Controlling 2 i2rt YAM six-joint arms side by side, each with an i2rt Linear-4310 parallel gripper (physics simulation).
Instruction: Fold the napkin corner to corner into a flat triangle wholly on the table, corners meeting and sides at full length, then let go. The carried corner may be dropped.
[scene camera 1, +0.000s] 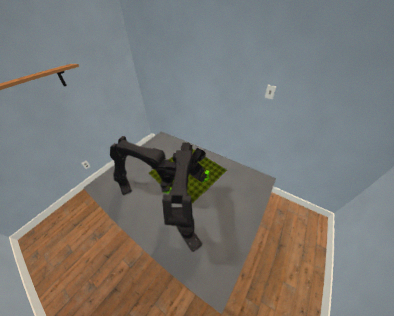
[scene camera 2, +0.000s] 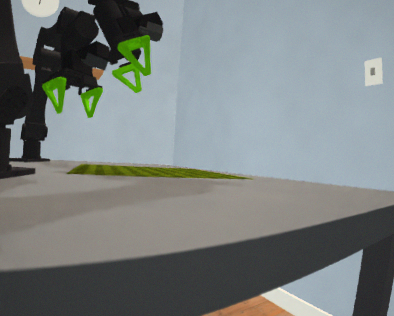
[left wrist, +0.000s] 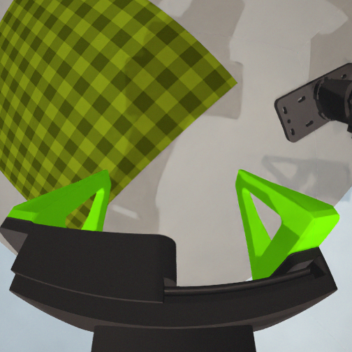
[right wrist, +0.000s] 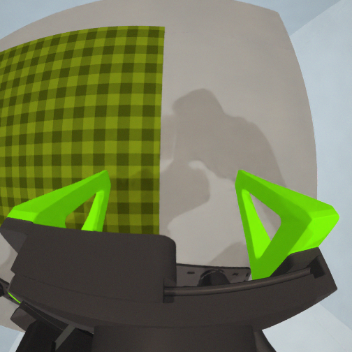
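The green checked napkin (scene camera 1: 202, 189) (scene camera 2: 150, 172) (left wrist: 145, 95) (right wrist: 130, 100) lies flat and unfolded on the grey table (scene camera 1: 245, 205) (scene camera 2: 260, 210). The arms hide part of it in scene camera 1. My left gripper (scene camera 1: 167, 190) (scene camera 2: 75, 114) (left wrist: 172, 176) is open and empty, above the table. In the left wrist view one finger overlaps a napkin edge near the lower left, and one napkin corner points right, ahead of the fingers. My right gripper (scene camera 1: 206, 175) (scene camera 2: 143, 83) (right wrist: 172, 177) is open and empty, high above the napkin. In the right wrist view its left finger overlaps the napkin near its right edge.
The two arms are close together over the napkin in scene camera 1, the right arm passing in front of the left. The right arm's base plate (left wrist: 295, 117) stands at the right of the left wrist view. The left arm (right wrist: 45, 332) shows at the lower left of the right wrist view.
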